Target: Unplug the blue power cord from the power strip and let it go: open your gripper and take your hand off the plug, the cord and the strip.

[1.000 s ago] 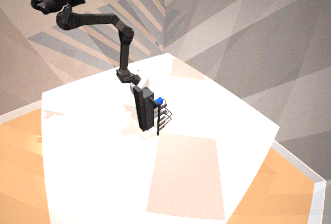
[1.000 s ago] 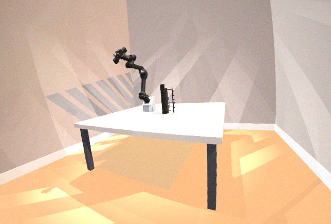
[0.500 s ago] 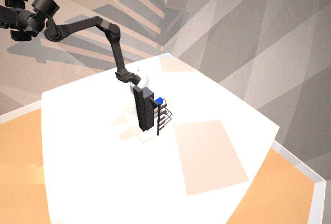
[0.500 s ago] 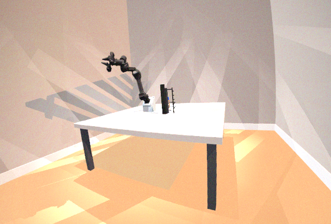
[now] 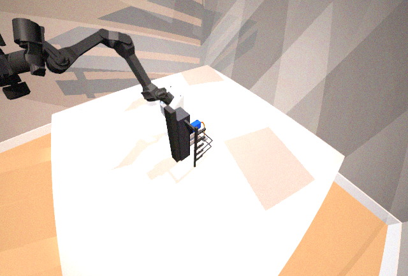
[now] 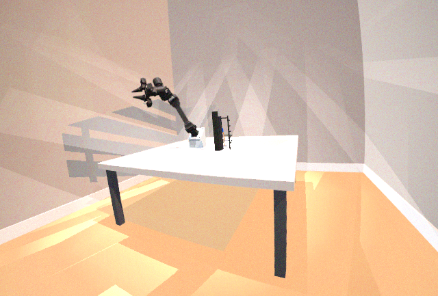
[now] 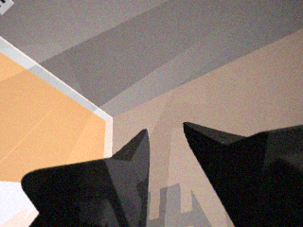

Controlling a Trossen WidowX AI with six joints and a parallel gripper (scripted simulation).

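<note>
Right now the blue plug is 56 cm to the left of my gripper tip, 32 cm ahead of it and 29 cm below it.
</note>
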